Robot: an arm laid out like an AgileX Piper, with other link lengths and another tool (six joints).
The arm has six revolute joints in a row. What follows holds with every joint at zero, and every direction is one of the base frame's.
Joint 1 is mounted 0.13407 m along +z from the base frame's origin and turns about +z.
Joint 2 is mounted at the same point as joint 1 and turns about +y.
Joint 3 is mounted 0.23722 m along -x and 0.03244 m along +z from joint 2 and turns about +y.
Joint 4 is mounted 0.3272 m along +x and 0.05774 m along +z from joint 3 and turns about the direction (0.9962, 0, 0.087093).
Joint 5 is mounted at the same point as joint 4 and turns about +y.
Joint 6 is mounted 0.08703 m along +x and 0.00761 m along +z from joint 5 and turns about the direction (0.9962, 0, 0.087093).
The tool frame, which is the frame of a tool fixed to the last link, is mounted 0.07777 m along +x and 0.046 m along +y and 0.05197 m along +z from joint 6; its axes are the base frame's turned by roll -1.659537, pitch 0.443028 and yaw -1.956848 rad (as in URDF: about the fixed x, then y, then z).
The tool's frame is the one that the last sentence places.
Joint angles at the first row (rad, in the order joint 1, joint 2, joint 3, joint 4, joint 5, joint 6):
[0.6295 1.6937 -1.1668 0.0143 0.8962 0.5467]
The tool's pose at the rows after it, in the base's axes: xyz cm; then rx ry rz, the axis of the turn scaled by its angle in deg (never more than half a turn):
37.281 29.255 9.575 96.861 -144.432 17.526
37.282 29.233 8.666 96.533 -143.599 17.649
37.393 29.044 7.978 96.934 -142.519 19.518
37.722 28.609 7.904 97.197 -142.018 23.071
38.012 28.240 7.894 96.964 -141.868 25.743
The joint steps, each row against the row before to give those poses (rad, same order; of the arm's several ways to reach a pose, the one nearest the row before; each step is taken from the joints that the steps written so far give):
[0.0000 0.0118 0.0000 -0.0024 -0.0049 0.0000]
[0.0000 0.0202 0.0000 -0.0019 -0.0050 0.0000]
[0.0000 0.0148 0.0000 -0.0239 -0.0046 0.0000]
[0.0000 0.0008 0.0000 -0.0494 -0.0012 0.0151]
[0.0000 0.0000 0.0000 -0.0391 0.0000 0.0180]

